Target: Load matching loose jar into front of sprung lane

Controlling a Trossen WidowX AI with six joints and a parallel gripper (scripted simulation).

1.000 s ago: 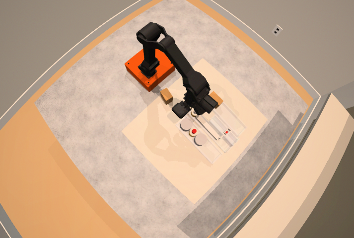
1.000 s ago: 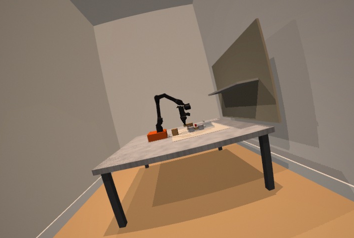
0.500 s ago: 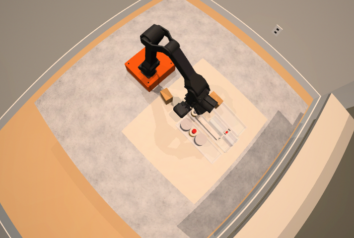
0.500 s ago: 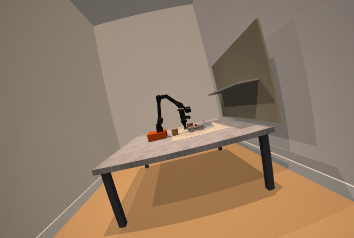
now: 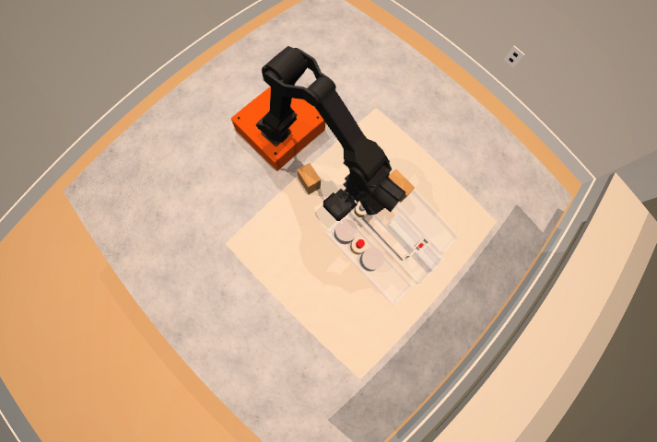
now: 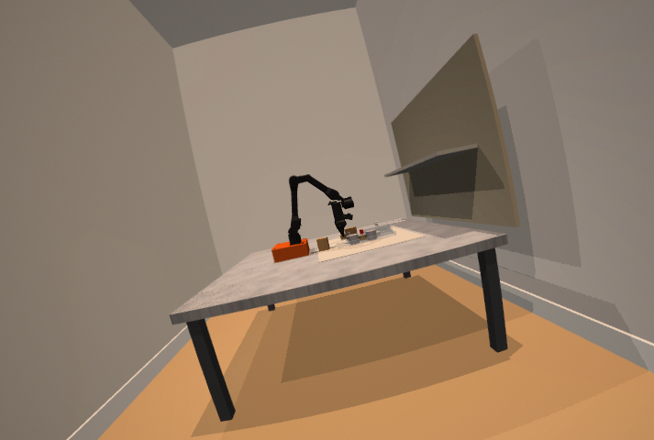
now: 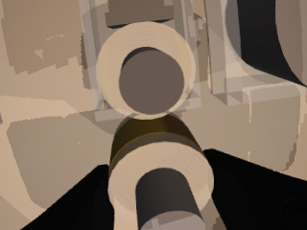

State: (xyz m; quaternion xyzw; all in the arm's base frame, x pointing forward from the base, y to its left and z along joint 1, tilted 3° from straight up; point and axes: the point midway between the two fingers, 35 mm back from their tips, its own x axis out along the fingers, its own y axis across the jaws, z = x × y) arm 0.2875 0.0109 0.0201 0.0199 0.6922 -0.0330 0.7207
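My gripper tip is now 13 cm past the brown box, 4 cm to the left of it and 1 cm above it. Also, from my gripper tip: red marker: 22 cm ahead, 2 cm to the left, 2 cm above; then clear pusher lane: 18 cm ahead, 1 cm to the left, 3 cm below.
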